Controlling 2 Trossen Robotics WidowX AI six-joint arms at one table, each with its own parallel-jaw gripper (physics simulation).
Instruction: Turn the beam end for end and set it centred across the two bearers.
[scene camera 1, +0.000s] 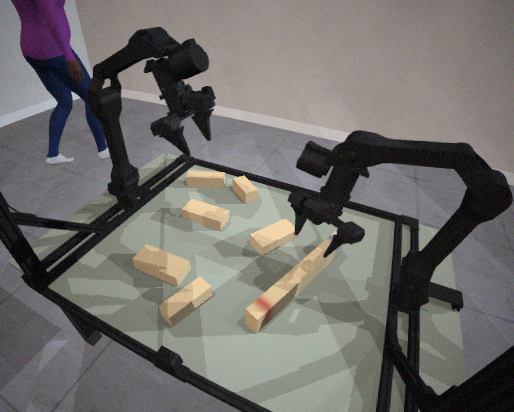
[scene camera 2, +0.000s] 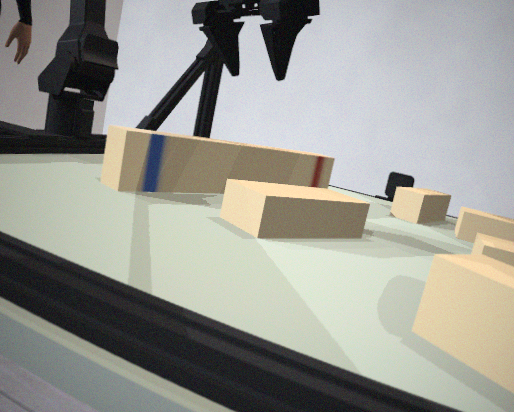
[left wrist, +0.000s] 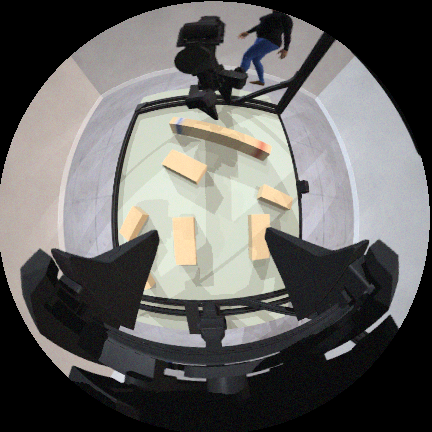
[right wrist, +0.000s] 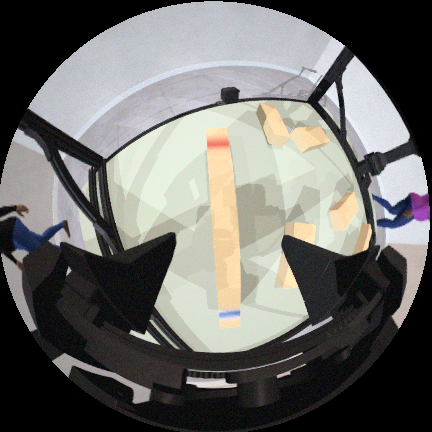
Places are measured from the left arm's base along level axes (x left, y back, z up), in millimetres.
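Pixels of known places: left gripper, fingertip midpoint: (scene camera 1: 199, 147) (left wrist: 212, 234); right gripper, fingertip midpoint: (scene camera 1: 309, 245) (scene camera 2: 256, 78) (left wrist: 222, 110) (right wrist: 231, 239); left arm's base at its link origin: (scene camera 1: 128, 203) (left wrist: 210, 309) (right wrist: 358, 168); right arm's base at its link origin: (scene camera 1: 405, 302) (scene camera 2: 66, 136).
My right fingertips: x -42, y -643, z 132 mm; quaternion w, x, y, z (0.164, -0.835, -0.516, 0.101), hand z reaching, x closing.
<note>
Ahead of a thing's pixels: the offset from my right fingertips to its top centre.
The long wooden beam {dx +2, dy +3, dz -88 mm} (scene camera 1: 300, 272) (scene camera 2: 210, 162) (left wrist: 220, 136) (right wrist: 224, 215) lies on the table, with a red band at its near end and a blue band at its far end in scene camera 1. My right gripper (scene camera 1: 312, 245) (scene camera 2: 258, 77) (right wrist: 231, 239) is open and empty above the beam, with its fingers on either side of it in the right wrist view. Two roughly parallel blocks, one {dx +118, dy +370, dz -113 mm} (scene camera 1: 205, 215) (left wrist: 185, 241) and another {dx -123, dy +364, dz -113 mm} (scene camera 1: 161, 265) (left wrist: 257, 237), look like the bearers; nothing rests on them. My left gripper (scene camera 1: 198, 146) (left wrist: 212, 234) is open and empty, high above the table's far left.
A loose block {dx +122, dy +126, dz -113 mm} (scene camera 1: 273, 236) (scene camera 2: 312, 215) (left wrist: 184, 166) lies beside the beam. Another block {dx -189, dy +236, dz -107 mm} (scene camera 1: 186, 301) (left wrist: 275, 196) lies near the front bearer. Two more, one block {dx +296, dy +480, dz -107 mm} (scene camera 1: 205, 179) and another {dx +303, dy +314, dz -104 mm} (scene camera 1: 245, 189), lie near the table's back edge. A dark frame (scene camera 1: 295, 190) borders the table.
</note>
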